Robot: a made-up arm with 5 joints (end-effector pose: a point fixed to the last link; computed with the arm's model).
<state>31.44 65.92 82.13 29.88 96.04</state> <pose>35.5 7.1 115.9 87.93 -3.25 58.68</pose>
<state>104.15 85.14 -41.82 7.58 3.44</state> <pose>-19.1 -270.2 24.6 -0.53 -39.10 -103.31</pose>
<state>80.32 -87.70 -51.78 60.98 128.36</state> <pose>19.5 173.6 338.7 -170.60 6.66 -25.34</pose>
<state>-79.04 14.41 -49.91 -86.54 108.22</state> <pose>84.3 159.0 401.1 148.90 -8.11 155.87</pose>
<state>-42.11 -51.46 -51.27 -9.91 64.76</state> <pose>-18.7 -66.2 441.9 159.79 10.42 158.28</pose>
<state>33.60 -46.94 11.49 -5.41 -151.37</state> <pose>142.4 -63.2 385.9 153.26 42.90 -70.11</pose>
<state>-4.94 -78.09 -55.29 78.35 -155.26</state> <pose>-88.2 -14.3 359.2 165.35 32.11 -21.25</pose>
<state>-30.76 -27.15 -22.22 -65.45 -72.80</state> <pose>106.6 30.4 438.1 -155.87 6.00 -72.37</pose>
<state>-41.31 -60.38 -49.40 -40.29 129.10</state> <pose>-60.7 -101.3 402.0 125.54 -30.88 111.17</pose>
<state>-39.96 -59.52 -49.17 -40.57 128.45</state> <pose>-60.0 -96.1 404.9 126.20 -30.07 109.82</pose>
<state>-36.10 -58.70 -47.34 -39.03 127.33</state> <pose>-58.9 -83.1 411.4 130.29 -27.70 104.59</pose>
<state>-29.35 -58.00 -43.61 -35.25 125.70</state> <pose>-54.2 -61.9 421.1 138.14 -23.36 95.48</pose>
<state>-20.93 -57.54 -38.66 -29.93 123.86</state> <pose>-43.1 -38.5 430.8 147.98 -17.72 84.98</pose>
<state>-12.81 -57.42 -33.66 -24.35 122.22</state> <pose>-27.6 -20.2 437.2 157.50 -12.18 75.81</pose>
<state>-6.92 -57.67 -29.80 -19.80 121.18</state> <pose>-14.4 -10.2 439.8 164.70 -8.11 69.62</pose>
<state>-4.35 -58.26 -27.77 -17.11 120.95</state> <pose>-8.6 -6.8 439.9 168.37 -6.16 66.82</pose>
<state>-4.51 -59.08 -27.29 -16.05 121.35</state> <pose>-10.0 -7.0 438.9 169.05 -5.90 66.52</pose>
